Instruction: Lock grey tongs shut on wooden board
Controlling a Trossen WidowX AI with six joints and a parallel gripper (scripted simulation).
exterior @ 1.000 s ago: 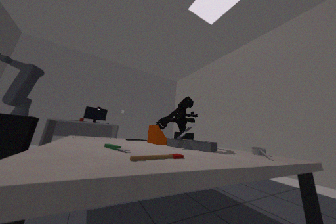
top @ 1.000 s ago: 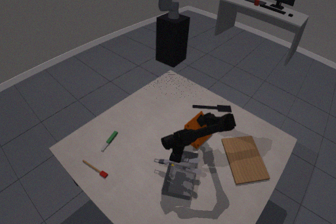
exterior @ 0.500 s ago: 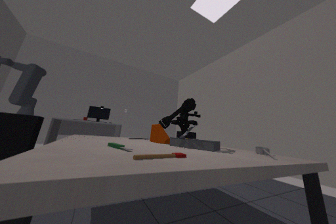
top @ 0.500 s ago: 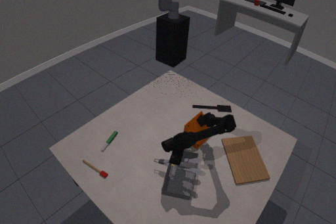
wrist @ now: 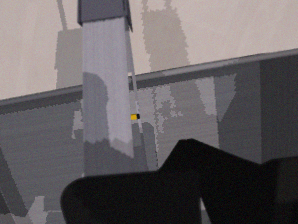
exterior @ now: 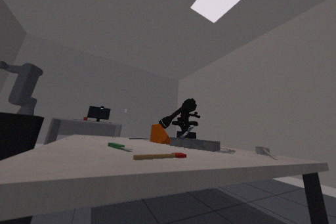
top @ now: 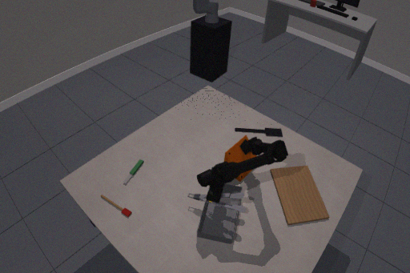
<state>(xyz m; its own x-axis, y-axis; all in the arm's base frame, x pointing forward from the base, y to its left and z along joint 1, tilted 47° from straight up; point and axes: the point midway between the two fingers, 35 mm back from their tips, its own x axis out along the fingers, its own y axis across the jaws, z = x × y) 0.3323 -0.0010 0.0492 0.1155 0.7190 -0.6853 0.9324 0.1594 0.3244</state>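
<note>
Right now the yellow lock piece is 40 mm ahead of my gripper tip and 20 mm below it. From my gripper tip the other things lie so: red-headed wooden tool 350 mm to the right, 340 mm ahead, 70 mm below; wooden board 340 mm to the left, 310 mm behind, 70 mm below; grey roasting tin 60 mm to the left, 50 mm below, 40 mm ahead.
</note>
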